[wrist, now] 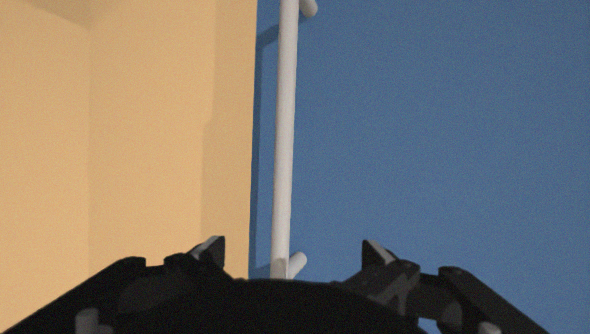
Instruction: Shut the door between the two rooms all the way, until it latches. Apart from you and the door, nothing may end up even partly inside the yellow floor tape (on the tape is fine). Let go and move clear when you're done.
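Places are measured from the arm's base along level axes (x ahead, y left, z up), in centimetres.
Pixels of known places: gripper, fingertip midpoint: (293,253).
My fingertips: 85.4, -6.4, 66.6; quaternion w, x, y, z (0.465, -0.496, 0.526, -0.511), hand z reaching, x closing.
Observation:
Behind a point stands the place of what it marks, as x, y, z.
The blue door (440,140) @(94.2, -21.4, 74.8) fills the right half of the wrist view, and its free edge runs upright left of the middle. A long pale grey bar handle (285,135) @(94.2, -5.8, 74.6) stands off the door near that edge, on two short posts, and casts a shadow on the door. My gripper (293,253) @(85.4, -6.4, 66.6) is open and empty at the bottom of the view. The lower end of the handle shows between the two fingertips in the picture, nearer the left one; how far apart they are in depth is hard to tell. The door's latch and the yellow floor tape do not show.
Tan wall surfaces (145,135) @(139.6, 31.6, 76.6) fill the left side of the view, past the door's edge, with an upright corner line and a soft shadow on them. The dark body of the gripper hides the bottom of the view.

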